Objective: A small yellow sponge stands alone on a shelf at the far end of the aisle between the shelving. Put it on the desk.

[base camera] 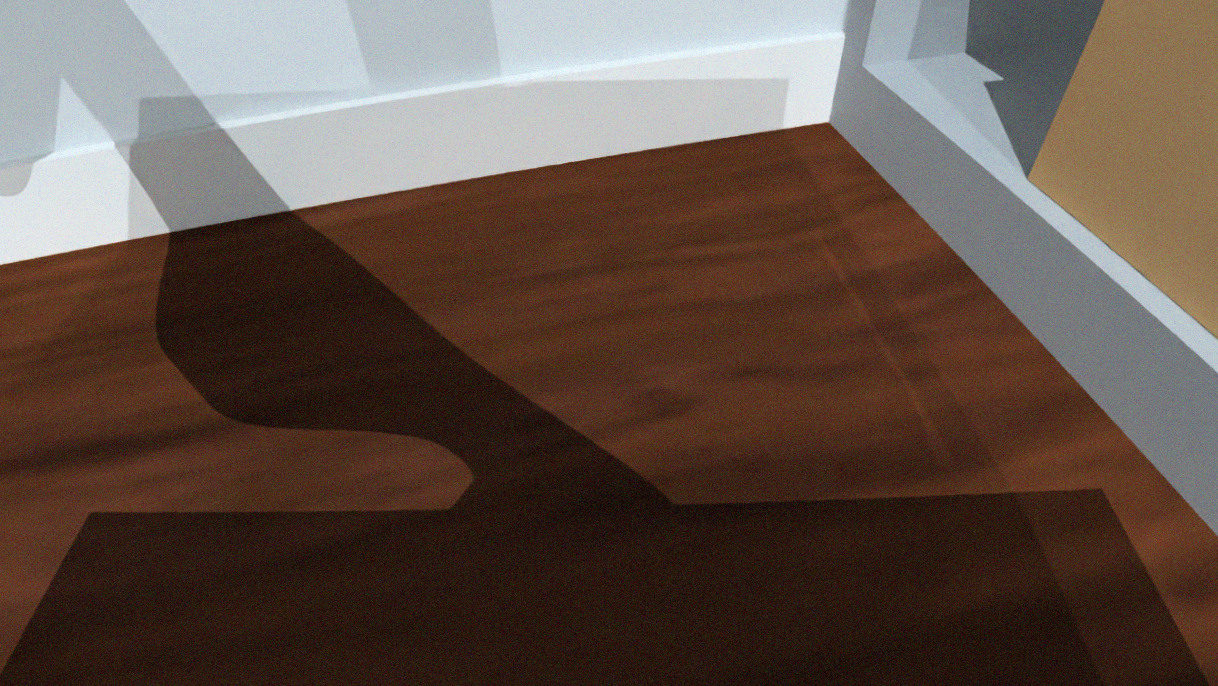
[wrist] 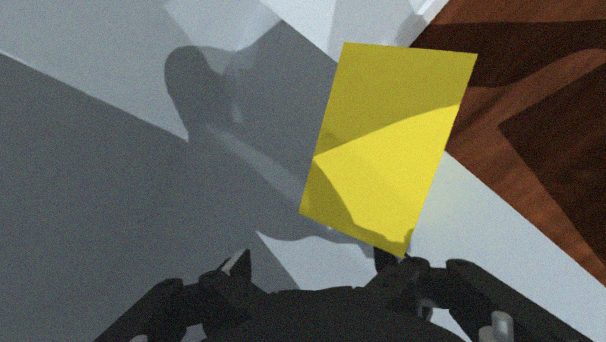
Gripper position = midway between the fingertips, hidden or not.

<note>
In view: the gripper (wrist: 312,258) and a yellow sponge (wrist: 390,111).
The base camera view misses the yellow sponge: it is out of frame.
</note>
